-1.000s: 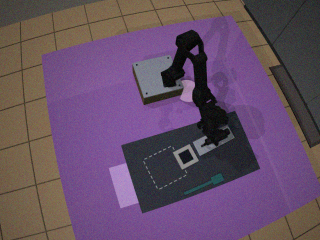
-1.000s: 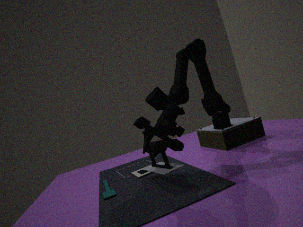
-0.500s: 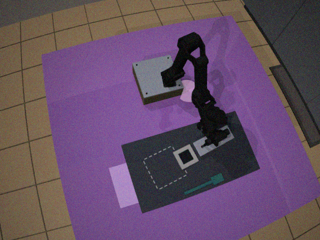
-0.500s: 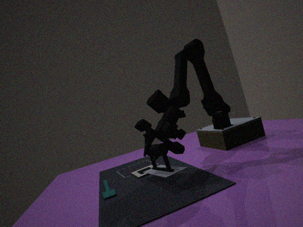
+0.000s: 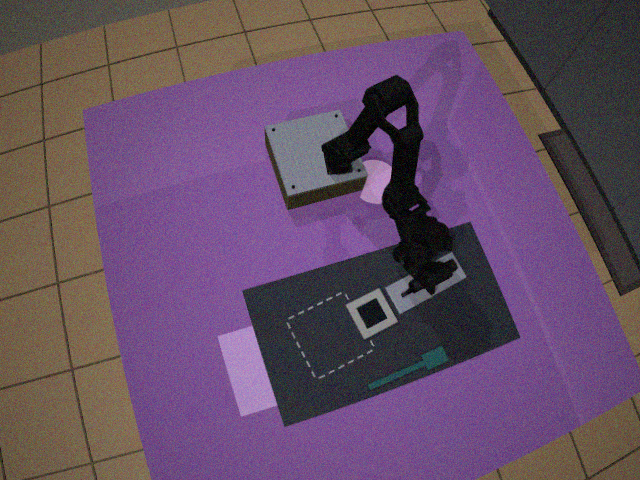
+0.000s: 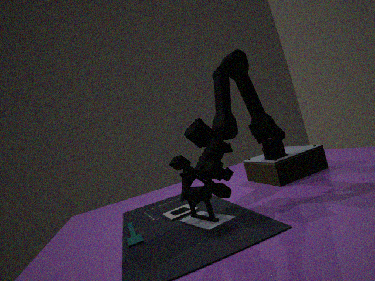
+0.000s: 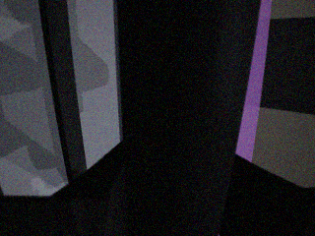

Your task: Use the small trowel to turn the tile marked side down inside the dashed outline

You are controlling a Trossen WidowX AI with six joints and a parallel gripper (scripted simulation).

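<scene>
Right now my gripper tip is 10 cm to the left of the dark mat, 8 cm above it and 3 cm short of it. The rest, counted from my gripper tip: teal t-shaped tool (17 cm ahead, 6 cm to the right, 5 cm below); then tile (14 cm to the right, 5 cm below, 2 cm ahead).
</scene>
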